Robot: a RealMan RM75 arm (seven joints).
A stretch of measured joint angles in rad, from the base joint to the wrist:
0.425 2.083 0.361 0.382 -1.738 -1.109 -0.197
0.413 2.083 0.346 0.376 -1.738 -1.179 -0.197
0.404 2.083 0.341 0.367 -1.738 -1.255 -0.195
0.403 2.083 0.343 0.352 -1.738 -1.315 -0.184
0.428 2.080 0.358 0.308 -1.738 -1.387 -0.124
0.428 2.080 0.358 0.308 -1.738 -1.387 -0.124
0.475 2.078 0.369 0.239 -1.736 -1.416 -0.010
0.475 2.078 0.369 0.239 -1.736 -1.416 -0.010
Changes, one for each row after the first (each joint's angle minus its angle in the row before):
-0.012 0.000 -0.015 -0.006 0.000 -0.070 0.000
-0.009 0.000 -0.005 -0.009 0.000 -0.076 0.002
-0.001 0.000 0.002 -0.015 0.000 -0.060 0.011
0.025 -0.003 0.015 -0.044 0.000 -0.072 0.060
0.000 0.000 0.000 0.000 0.000 0.000 0.000
0.047 -0.002 0.011 -0.069 0.002 -0.029 0.114
0.000 0.000 0.000 0.000 0.000 0.000 0.000

